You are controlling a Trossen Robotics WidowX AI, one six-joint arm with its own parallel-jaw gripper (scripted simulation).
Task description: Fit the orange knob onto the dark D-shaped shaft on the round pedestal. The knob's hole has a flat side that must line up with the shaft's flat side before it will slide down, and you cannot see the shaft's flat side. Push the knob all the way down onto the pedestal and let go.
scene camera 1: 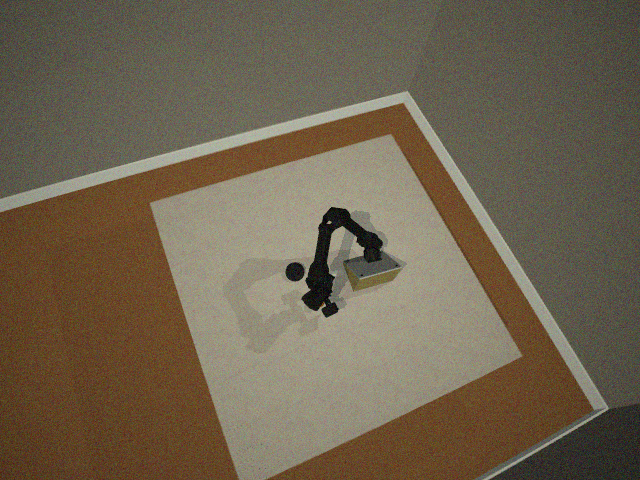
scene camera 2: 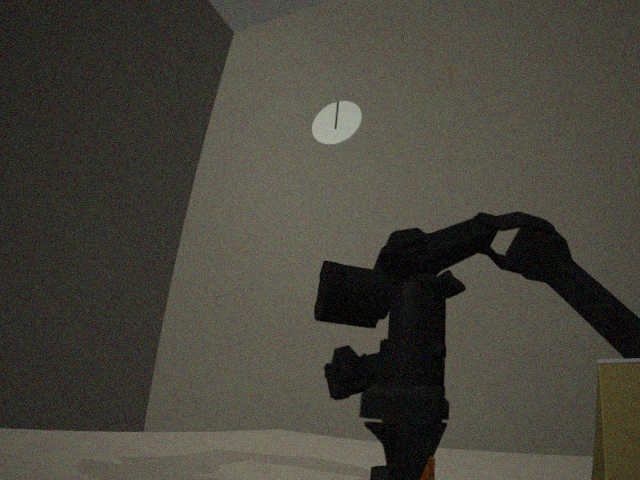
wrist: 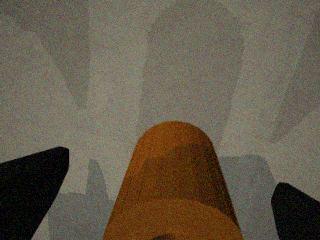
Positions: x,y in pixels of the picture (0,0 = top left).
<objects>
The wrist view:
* my gripper: 173,177
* orange knob: 174,177
</objects>
